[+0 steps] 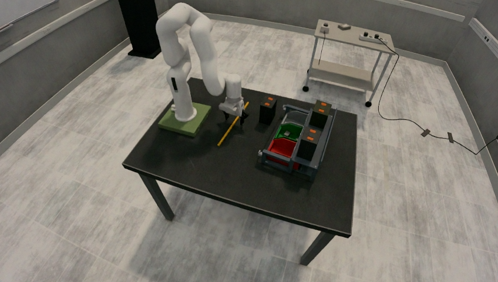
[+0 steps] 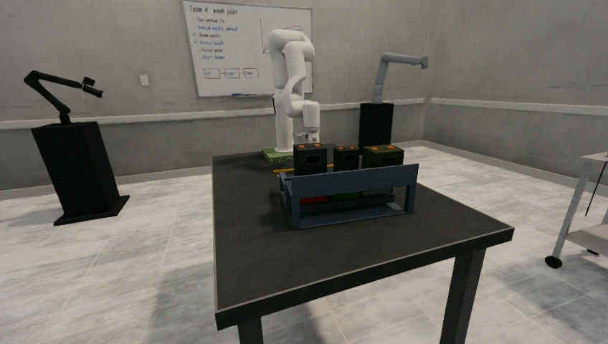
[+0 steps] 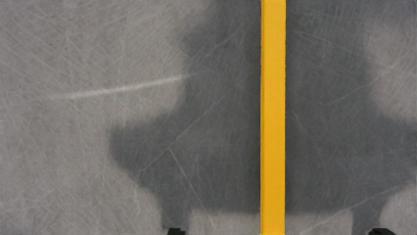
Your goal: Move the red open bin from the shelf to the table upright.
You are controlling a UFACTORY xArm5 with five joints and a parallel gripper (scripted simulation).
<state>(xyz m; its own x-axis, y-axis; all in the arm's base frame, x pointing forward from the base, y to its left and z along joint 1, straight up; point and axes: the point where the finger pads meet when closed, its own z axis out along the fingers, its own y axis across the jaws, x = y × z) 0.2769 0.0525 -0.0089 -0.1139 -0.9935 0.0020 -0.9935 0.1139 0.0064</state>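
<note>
Now: hand 20 mm above the yellow bar. Round my hand: pale grey bin 350 mm ahead, 70 mm to the left, 20 mm above; red open bin 320 mm ahead, 150 mm to the right, 20 mm above; green bin 340 mm ahead, 40 mm to the right, 20 mm above.
</note>
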